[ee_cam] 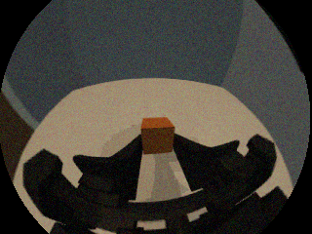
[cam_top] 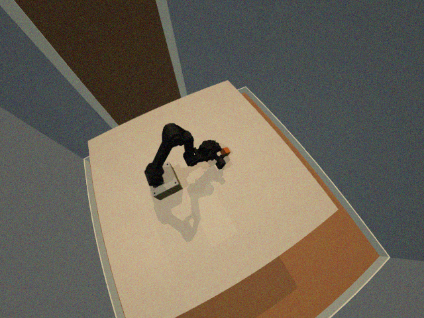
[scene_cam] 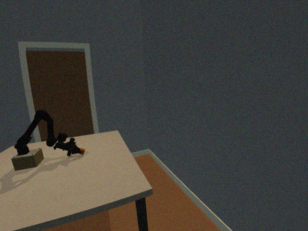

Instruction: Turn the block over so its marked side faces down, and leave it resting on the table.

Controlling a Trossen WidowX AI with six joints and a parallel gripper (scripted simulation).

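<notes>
The orange block is 1 cm below my gripper tip.
</notes>
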